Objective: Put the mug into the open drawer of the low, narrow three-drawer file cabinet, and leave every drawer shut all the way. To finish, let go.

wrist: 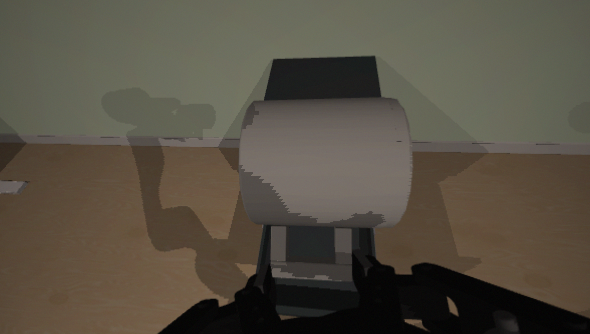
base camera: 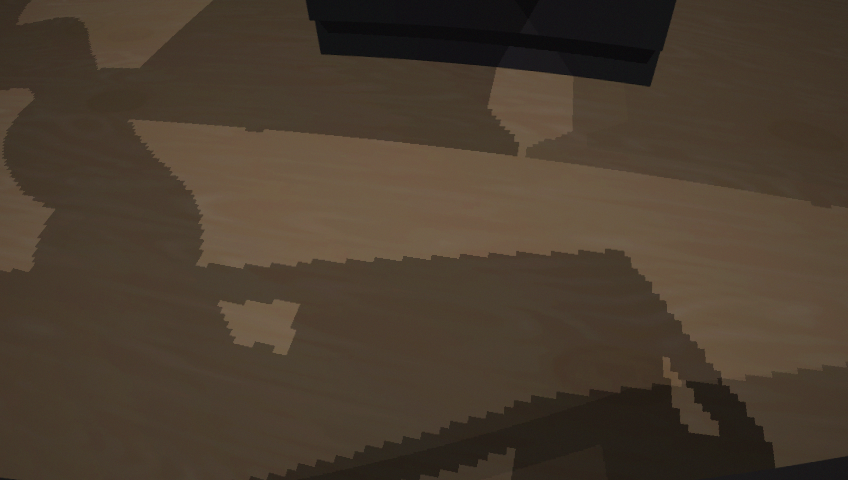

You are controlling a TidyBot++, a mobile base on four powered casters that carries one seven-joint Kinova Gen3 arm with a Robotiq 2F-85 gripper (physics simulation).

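Frame: origin at the arm's base, x back, y right, z up, level; centimetres.
Seen in the pictures: gripper, fingertip midpoint: [wrist: 312,272].
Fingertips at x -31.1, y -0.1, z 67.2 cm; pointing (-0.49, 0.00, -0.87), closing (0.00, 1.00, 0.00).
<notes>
A point is followed by its place in that frame.
The white mug [wrist: 325,160] @[y 1.5, x -34.7, z 74.4 cm] lies on its side in the air in the wrist view, its handle toward the gripper. My gripper [wrist: 312,272] @[y -0.1, x -31.1, z 67.2 cm] is shut on the mug's handle, one finger at each side. The dark file cabinet [wrist: 322,79] @[y 16.4, x -105.6, z 24.8 cm] [base camera: 416,52] @[y -0.9, x -68.4, z -38.5 cm] stands behind the mug against the wall; its lower part shows at the top of the base camera view. The open drawer [wrist: 320,295] @[y 1.4, x -36.3, z -0.6 cm] extends from it toward the gripper, beneath the mug and handle in the wrist view. The mug hides the cabinet's front and the back part of the drawer. The height between mug and drawer is hard to tell.
A green wall [wrist: 175,50] @[y -43.0, x -137.6, z 28.1 cm] with a pale baseboard [wrist: 500,146] @[y 116.6, x -97.7, z -33.5 cm] runs behind the cabinet. The wood floor [wrist: 90,225] @[y -120.2, x -95.2, z -39.6 cm] [base camera: 416,202] @[y -1.1, x -43.4, z -39.6 cm] carries shadows of the arm and cabinet. A small white object [wrist: 12,187] lies on the floor at the left edge of the wrist view.
</notes>
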